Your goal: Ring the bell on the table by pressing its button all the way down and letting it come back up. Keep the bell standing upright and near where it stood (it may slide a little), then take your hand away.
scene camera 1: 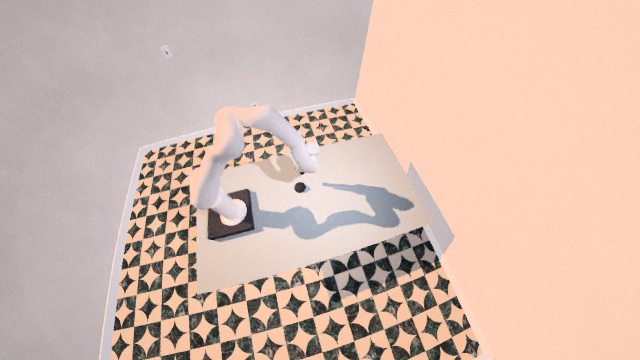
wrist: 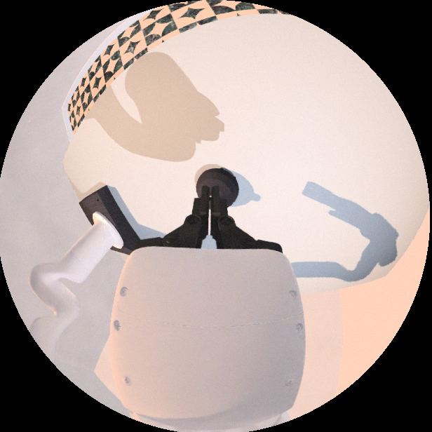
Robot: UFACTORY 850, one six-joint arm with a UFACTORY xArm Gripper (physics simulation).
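The dark, round bell (scene camera 1: 300, 187) (wrist: 224, 179) stands upright on the pale table (scene camera 1: 280, 260) (wrist: 300, 100). My gripper (wrist: 209, 197) is shut with nothing between its black fingers. In the wrist view the fingertips overlap the near part of the bell and hide its button. In the scene view the fingertips (scene camera 1: 301, 172) show small and dark just behind and above the bell, with a strip of pale table seen between them and it. The exact height of the tips over the bell is hard to tell.
The arm's dark base plate (scene camera 1: 215, 231) (wrist: 102, 205) is at the table's left end in the scene view. Shadows of the arm fall across the table on both sides of the bell. A peach wall (scene camera 1: 500, 125) rises beyond the table's right end.
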